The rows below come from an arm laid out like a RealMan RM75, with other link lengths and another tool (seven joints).
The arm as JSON. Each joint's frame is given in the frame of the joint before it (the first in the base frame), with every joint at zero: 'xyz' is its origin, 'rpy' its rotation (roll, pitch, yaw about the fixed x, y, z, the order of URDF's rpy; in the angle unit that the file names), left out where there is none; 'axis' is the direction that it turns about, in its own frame. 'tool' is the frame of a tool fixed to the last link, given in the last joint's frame.
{
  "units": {
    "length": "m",
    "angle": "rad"
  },
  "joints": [
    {
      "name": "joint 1",
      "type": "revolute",
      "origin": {
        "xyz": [
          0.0,
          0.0,
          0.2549
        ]
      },
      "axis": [
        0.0,
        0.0,
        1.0
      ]
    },
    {
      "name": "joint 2",
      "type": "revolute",
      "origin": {
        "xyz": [
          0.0,
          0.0,
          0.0
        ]
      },
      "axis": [
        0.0,
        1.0,
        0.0
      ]
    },
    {
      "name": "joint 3",
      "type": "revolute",
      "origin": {
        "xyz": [
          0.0,
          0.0,
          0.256
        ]
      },
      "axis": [
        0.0,
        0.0,
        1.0
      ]
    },
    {
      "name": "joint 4",
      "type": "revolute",
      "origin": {
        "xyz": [
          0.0,
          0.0,
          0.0
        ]
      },
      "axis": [
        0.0,
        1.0,
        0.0
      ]
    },
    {
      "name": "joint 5",
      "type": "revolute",
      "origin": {
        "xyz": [
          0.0,
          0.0,
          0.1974
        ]
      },
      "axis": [
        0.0,
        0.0,
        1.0
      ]
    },
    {
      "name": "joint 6",
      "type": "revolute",
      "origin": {
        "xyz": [
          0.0,
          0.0,
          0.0
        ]
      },
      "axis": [
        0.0,
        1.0,
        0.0
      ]
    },
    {
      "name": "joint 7",
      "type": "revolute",
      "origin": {
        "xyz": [
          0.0,
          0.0,
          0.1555
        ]
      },
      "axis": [
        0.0,
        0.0,
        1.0
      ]
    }
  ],
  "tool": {
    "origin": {
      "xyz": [
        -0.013,
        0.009,
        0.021
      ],
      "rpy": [
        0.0,
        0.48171,
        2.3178
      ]
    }
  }
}
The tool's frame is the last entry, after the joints.
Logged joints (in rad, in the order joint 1, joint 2, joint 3, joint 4, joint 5, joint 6, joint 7), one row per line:
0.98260, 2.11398, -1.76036, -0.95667, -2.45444, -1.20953, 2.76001
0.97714, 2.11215, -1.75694, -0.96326, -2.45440, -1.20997, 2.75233
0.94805, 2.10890, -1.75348, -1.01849, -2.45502, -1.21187, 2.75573
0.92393, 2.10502, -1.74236, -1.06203, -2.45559, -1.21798, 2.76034
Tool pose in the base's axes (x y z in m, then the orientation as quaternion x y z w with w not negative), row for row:
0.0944, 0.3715, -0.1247, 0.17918, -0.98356, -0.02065, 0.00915
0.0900, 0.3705, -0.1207, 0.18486, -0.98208, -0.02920, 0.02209
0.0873, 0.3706, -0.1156, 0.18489, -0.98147, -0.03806, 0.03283
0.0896, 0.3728, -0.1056, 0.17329, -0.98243, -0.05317, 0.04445
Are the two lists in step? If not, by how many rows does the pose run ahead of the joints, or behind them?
The pose runs 1 row ahead of the joints: the pose in row i belongs to the joints in row i + 1.
